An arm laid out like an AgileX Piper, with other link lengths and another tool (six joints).
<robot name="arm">
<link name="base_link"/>
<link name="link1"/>
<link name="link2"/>
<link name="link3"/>
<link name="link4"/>
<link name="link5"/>
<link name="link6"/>
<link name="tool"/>
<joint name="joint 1" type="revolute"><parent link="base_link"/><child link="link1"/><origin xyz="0 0 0.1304" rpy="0 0 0"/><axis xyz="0 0 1"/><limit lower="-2.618" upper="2.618"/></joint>
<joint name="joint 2" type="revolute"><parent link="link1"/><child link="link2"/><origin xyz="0 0 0" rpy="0 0 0"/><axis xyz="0 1 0"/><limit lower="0" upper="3.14"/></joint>
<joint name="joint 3" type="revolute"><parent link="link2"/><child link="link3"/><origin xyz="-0.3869 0 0.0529" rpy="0 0 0"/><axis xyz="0 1 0"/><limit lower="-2.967" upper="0"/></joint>
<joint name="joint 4" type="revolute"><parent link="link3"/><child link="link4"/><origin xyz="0.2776 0 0.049" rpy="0 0 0"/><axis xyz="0.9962 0 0.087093"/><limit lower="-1.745" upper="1.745"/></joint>
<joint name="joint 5" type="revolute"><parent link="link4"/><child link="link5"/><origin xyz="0 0 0" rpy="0 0 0"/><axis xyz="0 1 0"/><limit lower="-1.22" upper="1.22"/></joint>
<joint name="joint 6" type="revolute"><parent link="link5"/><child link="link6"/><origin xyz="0.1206 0 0.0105" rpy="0 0 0"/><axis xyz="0.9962 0 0.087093"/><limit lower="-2.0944" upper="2.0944"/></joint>
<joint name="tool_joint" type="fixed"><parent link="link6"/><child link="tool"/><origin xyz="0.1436 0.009 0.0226" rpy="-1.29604 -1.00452 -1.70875"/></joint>
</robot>
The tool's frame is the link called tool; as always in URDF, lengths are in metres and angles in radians.
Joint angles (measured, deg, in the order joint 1, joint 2, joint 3, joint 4, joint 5, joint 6), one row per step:
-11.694 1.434 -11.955 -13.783 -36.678 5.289
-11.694 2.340 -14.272 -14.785 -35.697 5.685
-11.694 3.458 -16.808 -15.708 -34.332 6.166
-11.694 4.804 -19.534 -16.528 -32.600 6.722
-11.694 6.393 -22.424 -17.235 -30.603 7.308
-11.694 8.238 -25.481 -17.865 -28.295 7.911
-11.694 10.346 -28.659 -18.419 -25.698 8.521
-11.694 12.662 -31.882 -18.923 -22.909 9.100
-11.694 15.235 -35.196 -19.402 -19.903 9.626
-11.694 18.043 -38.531 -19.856 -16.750 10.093
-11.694 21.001 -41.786 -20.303 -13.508 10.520
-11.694 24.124 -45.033 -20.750 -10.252 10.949
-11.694 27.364 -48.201 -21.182 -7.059 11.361
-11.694 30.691 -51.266 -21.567 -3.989 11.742
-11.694 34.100 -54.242 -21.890 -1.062 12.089
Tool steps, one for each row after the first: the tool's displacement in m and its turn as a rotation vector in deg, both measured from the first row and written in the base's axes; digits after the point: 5 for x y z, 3 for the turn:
-0.00235 0.00236 0.01310 -0.719 -0.262 -0.205
-0.00327 0.00365 0.02669 -1.192 -0.193 -0.453
-0.00251 0.00371 0.04061 -1.389 0.227 -0.740
-0.00008 0.00260 0.05492 -1.344 0.935 -1.072
0.00438 0.00026 0.06939 -1.078 1.987 -1.480
0.01121 -0.00339 0.08363 -0.590 3.410 -1.965
0.02022 -0.00813 0.09720 0.050 5.139 -2.538
0.03172 -0.01403 0.11011 0.813 7.203 -3.232
0.04579 -0.02101 0.12184 1.678 9.584 -4.031
0.06213 -0.02891 0.13166 2.623 12.251 -4.914
0.08026 -0.03750 0.14013 3.632 15.079 -5.833
0.09995 -0.04661 0.14687 4.676 18.023 -6.773
0.12089 -0.05604 0.15184 5.742 21.022 -7.704
0.14293 -0.06567 0.15512 6.823 24.044 -8.608

